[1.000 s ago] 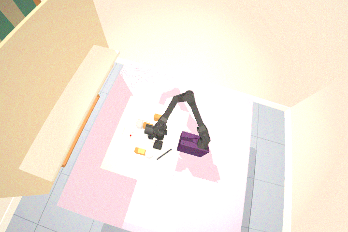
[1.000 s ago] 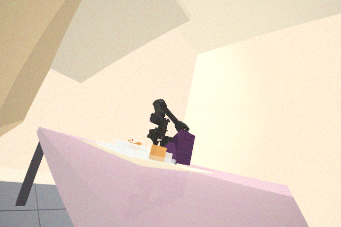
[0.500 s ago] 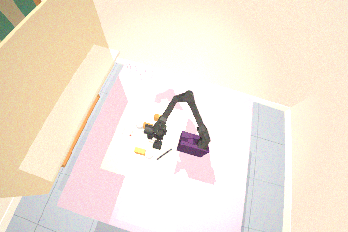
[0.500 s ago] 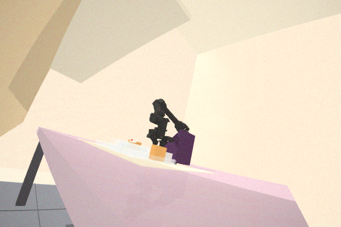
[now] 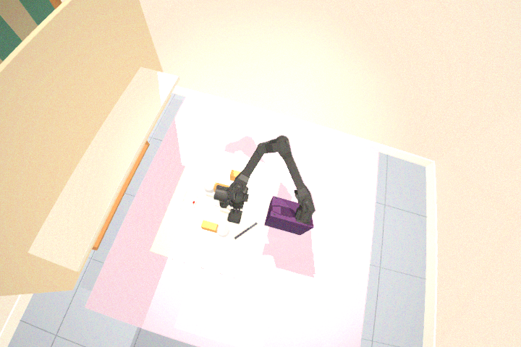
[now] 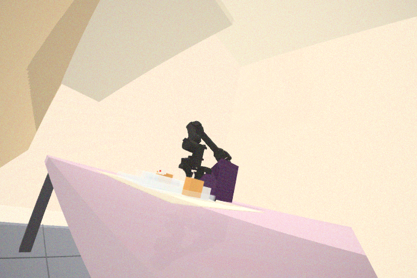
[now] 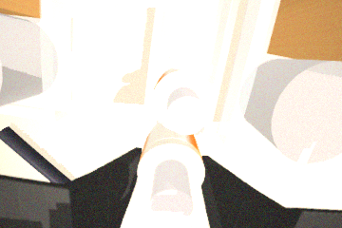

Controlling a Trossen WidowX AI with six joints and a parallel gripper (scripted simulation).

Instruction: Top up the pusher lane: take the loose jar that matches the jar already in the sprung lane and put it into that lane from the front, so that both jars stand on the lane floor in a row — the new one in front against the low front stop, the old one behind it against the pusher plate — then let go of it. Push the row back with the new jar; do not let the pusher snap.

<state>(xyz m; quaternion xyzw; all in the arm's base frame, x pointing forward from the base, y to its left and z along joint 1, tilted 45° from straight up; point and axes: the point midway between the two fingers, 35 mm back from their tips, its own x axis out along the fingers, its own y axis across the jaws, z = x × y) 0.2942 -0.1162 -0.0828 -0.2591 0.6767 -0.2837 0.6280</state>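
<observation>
The thin dark rod is 6 cm behind my gripper tip, 10 cm to the left of it and 4 cm below it. Also, from my gripper tip: small red dot 22 cm ahead, 3 cm to the left, 3 cm above.
</observation>
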